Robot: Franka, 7 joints.
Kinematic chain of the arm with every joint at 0, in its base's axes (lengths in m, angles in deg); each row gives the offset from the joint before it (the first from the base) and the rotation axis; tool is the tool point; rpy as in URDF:
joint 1: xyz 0 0 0.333 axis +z
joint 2: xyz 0 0 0 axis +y
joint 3: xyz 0 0 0.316 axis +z
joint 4: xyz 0.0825 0 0 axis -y
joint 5: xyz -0.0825 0 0.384 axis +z
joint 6: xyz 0 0 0 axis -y
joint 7: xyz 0.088 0 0 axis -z
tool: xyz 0 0 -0.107 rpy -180 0 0
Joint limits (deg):
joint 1: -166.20..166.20
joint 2: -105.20..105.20
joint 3: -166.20..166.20
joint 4: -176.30..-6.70
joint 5: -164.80..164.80
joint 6: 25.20..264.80
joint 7: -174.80..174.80
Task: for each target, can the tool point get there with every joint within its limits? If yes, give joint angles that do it. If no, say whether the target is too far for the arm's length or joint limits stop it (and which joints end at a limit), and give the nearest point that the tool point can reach.
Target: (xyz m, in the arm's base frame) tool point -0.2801 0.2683 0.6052
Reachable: yes | joints 61.88 -66.56 39.72 -142.41 108.36 90.31 -117.77
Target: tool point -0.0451 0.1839 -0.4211
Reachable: no: joint limits stop it (at a limit: joint 2) | nearest point -0.0476 0.1942 -0.3542 | short by 0.068 m
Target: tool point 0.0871 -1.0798 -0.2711
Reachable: no: too far | nearest point 0.0602 -0.7468 -0.0848 | short by 0.382 m
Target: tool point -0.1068 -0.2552 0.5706
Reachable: yes | joints -94.55 -33.13 -1.99 -128.75 -32.40 46.42 -113.77
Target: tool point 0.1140 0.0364 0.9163
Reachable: yes | joints 7.31 -54.78 -10.35 -116.14 -68.30 208.24 59.21
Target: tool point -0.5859 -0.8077 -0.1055
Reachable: no: too far | nearest point -0.4612 -0.6357 -0.0121 | short by 0.232 m
